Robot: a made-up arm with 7 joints. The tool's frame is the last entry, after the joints.
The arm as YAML. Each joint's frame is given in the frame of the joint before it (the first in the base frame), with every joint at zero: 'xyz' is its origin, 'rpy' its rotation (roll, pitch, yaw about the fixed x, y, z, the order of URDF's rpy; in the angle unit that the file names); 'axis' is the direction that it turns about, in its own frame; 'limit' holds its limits. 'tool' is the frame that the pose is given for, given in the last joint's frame.
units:
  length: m
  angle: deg
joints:
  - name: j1
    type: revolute
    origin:
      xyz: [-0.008, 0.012, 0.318]
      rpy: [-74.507, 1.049, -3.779]
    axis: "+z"
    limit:
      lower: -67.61
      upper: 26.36
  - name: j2
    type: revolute
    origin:
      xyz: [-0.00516, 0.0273, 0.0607]
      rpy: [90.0, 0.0, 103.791]
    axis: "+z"
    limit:
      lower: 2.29
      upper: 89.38
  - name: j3
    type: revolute
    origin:
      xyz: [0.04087, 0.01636, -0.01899]
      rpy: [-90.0, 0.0, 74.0]
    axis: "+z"
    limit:
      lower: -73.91
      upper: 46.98
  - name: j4
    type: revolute
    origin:
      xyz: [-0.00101, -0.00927, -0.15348]
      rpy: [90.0, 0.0, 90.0]
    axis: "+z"
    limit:
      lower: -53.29
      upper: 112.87
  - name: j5
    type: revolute
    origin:
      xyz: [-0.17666, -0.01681, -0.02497]
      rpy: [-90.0, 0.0, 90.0]
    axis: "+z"
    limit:
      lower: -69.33
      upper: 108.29
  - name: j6
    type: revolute
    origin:
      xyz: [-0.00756, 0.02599, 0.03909]
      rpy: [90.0, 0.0, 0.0]
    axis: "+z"
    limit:
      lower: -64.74
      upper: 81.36
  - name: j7
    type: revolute
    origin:
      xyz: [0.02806, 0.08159, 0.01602]
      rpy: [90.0, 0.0, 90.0]
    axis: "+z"
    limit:
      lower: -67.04
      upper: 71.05
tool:
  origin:
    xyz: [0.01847, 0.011, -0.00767]
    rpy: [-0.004, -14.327, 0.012]
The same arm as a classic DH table. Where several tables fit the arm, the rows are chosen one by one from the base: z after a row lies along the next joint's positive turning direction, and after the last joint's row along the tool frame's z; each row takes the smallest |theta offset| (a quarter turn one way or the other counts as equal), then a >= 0, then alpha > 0; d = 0 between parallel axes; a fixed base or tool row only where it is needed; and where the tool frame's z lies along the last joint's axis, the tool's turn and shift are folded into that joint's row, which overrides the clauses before.
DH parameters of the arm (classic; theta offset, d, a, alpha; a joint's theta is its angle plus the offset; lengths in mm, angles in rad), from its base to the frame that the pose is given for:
base (fixed): -0.071 314.8 -8.8 -1.3004
j1: -1.3111 72.5 -27.7 -1.5708
j2: 1.2915 -17.5 -27 1.5708
j3: 1.5708 -188.3 9.3 -1.5708
j4: 1.5708 -26 16.8 1.5708
j5: 0 215.8 7.6 -1.5708
j6: -1.5708 -10 81.6 1.5708
j7: 1.5706 92.7 11 -0.2501
tool (fixed): -1.5704 -74.6 0 0
Joint limits (rad, base to tool): -1.18..0.4601 0.04..1.56 -1.29..0.82 -0.9301..1.97 -1.21..1.89 -1.1299..1.42 -1.1701..1.2401

